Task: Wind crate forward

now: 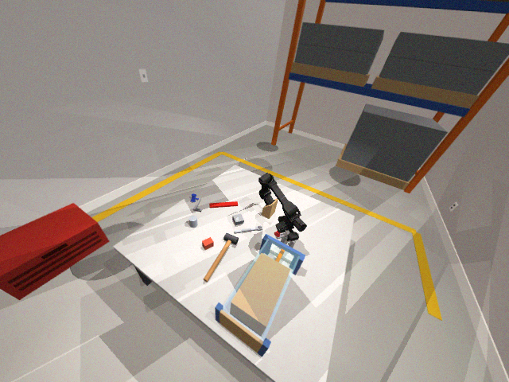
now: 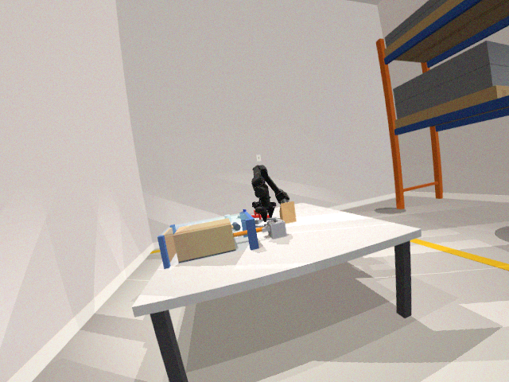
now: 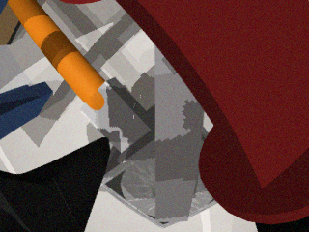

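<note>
The red-knobbed winch handle is 1 cm ahead of my gripper tip, 1 cm to the right of it and 1 cm above it. The rest, counted from my gripper tip: grey hand winch 6 cm behind, 1 cm to the left, 6 cm below; then red knob 5 cm ahead, 3 cm to the right, 4 cm above; then frame 12 cm ahead, 5 cm to the left, 1 cm above.
</note>
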